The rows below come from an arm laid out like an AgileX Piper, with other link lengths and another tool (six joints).
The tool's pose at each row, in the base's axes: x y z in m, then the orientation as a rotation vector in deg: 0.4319, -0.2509, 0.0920, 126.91, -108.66, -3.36; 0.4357, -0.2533, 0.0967, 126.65, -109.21, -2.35; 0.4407, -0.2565, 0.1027, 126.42, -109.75, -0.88; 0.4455, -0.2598, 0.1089, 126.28, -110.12, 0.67; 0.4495, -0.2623, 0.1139, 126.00, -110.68, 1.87; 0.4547, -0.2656, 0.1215, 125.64, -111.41, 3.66; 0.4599, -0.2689, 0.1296, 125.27, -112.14, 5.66; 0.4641, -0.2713, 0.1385, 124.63, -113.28, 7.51; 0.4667, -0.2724, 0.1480, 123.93, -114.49, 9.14; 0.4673, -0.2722, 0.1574, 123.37, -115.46, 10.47; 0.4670, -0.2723, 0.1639, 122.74, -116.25, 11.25; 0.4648, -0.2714, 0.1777, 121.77, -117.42, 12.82
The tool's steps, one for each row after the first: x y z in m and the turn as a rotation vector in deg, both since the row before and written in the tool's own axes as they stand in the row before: 0.0035, -0.0024, -0.0049, 0.53, 0.39, 0.47; 0.0047, -0.0033, -0.0062, 0.75, 0.61, 0.49; 0.0048, -0.0032, -0.0063, 0.77, 0.68, 0.37; 0.0038, -0.0028, -0.0050, 0.63, 0.47, 0.50; 0.0051, -0.0036, -0.0075, 0.93, 0.71, 0.66; 0.0053, -0.0037, -0.0079, 1.04, 0.80, 0.68; 0.0045, -0.0030, -0.0086, 1.01, 0.64, 1.00; 0.0032, -0.0017, -0.0092, 0.92, 0.51, 1.04; 0.0018, 0.0000, -0.0092, 0.76, 0.40, 0.83; 0.0015, 0.0006, -0.0063, 0.37, 0.27, 0.73; 0.0021, 0.0027, -0.0136, 0.76, 0.59, 1.12
